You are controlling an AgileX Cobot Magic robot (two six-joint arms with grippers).
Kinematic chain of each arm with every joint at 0, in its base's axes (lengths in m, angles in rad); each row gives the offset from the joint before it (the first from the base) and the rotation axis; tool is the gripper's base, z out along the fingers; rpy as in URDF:
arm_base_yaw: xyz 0 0 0.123 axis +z
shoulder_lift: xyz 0 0 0 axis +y
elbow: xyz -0.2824 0 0.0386 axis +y
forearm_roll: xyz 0.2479 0 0.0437 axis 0.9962 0 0.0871
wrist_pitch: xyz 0 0 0 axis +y
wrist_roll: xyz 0.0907 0 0.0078 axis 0.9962 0 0.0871
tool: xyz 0 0 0 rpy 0 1.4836 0
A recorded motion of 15 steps. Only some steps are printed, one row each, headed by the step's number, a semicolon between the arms.
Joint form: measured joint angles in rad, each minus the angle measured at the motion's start. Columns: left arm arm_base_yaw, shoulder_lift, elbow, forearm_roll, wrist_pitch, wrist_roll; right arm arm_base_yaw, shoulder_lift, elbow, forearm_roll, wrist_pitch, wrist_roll.
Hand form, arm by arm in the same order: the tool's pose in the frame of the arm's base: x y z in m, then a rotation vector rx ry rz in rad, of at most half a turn. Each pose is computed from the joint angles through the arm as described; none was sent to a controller.
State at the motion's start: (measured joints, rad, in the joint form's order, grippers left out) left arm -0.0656 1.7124 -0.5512 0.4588 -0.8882 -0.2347; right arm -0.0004 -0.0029 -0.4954 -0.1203 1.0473 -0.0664
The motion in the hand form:
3: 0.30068 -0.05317 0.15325 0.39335 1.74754 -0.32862; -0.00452 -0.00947 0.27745 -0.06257 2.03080 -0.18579
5: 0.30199 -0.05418 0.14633 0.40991 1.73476 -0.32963; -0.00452 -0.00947 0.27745 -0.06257 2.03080 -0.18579
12: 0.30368 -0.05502 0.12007 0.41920 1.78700 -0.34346; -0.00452 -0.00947 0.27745 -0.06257 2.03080 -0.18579
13: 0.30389 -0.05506 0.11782 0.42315 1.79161 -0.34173; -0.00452 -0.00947 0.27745 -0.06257 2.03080 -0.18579
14: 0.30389 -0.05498 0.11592 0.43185 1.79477 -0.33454; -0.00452 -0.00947 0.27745 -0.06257 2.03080 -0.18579
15: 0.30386 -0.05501 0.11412 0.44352 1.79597 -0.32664; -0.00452 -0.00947 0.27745 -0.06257 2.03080 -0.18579
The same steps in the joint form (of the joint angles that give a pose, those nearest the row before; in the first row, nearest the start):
3: 0.0000 0.0686 -0.0009 0.0019 -0.0813 0.0375; 0.0000 0.0000 0.0000 0.0000 0.0000 0.0000
5: 0.0000 0.1033 -0.0009 0.0019 -0.1228 0.0634; 0.0000 0.0000 0.0000 0.0000 0.0000 0.0000
12: 0.0000 0.2005 -0.0018 0.0010 -0.1606 0.0866; 0.0000 0.0000 0.0000 0.0000 0.0000 0.0000
13: 0.0000 0.2087 -0.0027 0.0010 -0.1619 0.0917; 0.0000 0.0000 0.0000 0.0000 0.0000 0.0000
14: 0.0000 0.2150 -0.0027 0.0000 -0.1619 0.1032; 0.0000 0.0000 0.0000 0.0000 0.0000 0.0000
15: 0.0000 0.2212 -0.0027 -0.0001 -0.1631 0.1170; 0.0000 0.0000 0.0000 0.0000 0.0000 0.0000

